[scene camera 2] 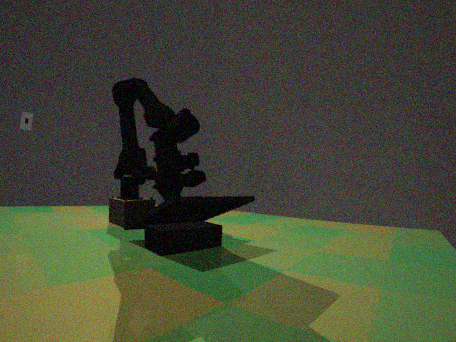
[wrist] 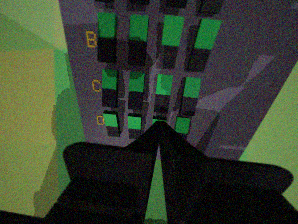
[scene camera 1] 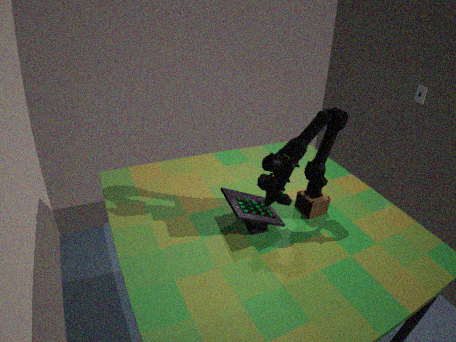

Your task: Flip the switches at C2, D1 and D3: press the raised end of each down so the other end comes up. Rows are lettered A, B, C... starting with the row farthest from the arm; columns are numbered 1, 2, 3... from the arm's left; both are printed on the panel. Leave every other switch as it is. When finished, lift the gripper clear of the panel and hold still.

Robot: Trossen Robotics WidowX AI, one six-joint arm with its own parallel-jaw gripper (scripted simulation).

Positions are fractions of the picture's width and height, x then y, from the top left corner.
Scene:
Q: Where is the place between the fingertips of the gripper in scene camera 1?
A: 0.58,0.60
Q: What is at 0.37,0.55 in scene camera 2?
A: The gripper.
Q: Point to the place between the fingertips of the gripper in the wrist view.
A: At 0.54,0.56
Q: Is the gripper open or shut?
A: Shut.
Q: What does the gripper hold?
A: Nothing.

